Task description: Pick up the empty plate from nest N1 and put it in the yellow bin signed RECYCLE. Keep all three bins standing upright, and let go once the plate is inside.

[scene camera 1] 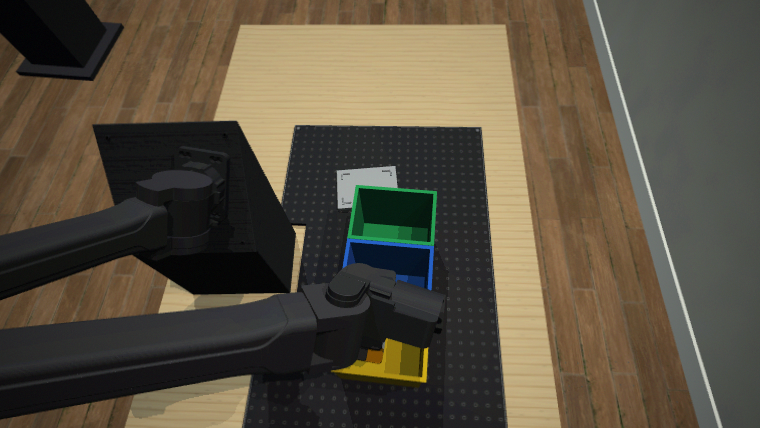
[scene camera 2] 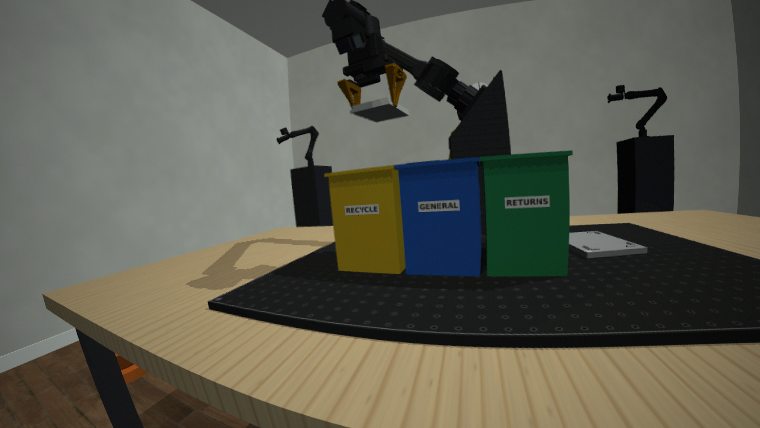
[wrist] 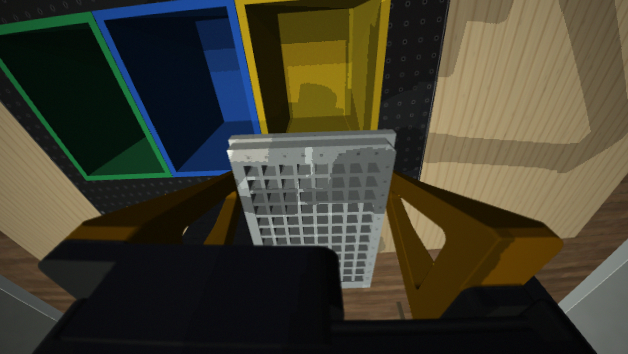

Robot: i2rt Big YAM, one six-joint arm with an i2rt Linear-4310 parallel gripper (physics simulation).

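Where they show: gripper, fingertip midpoint: [scene camera 2: 375,111] [wrist: 313,177]; arm's base, link origin: [scene camera 1: 204,183] [scene camera 2: 475,106].
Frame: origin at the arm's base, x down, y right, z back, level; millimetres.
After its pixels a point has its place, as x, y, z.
The light grey plate [scene camera 2: 379,110] @(59, 186, -306) [wrist: 312,200] @(47, 192, -306) with a grid of square wells is held between the orange fingers of my gripper [scene camera 2: 376,102] @(61, 192, -312) [wrist: 313,177] @(61, 192, -312). My gripper is shut on the plate by its two sides. They hang well above the bins, over the yellow bin side. The yellow bin [scene camera 1: 406,358] @(361, 197, -378) [scene camera 2: 366,239] @(303, 189, -409) [wrist: 320,55] @(361, 199, -345) signed RECYCLE stands upright at the end of the row. In the wrist view its opening lies just beyond the plate's far edge. In scene camera 1 the arm hides the plate and part of the yellow bin.
The blue GENERAL bin [scene camera 1: 390,255] @(239, 6, -323) [scene camera 2: 441,239] @(304, 61, -408) [wrist: 230,90] @(361, 35, -298) stands upright beside the yellow one. The green RETURNS bin [scene camera 1: 396,233] @(361, -103, -324) [scene camera 2: 526,239] @(306, -66, -406) [wrist: 125,155] @(238, -109, -238) stands upright beyond it. A flat grey nest [scene camera 1: 366,178] @(351, -253, -227) [scene camera 2: 608,245] @(351, -240, -280) lies on the black perforated board [scene camera 1: 462,212] @(363, -181, -489) [scene camera 2: 478,313] @(363, 0, -526) past the green bin.
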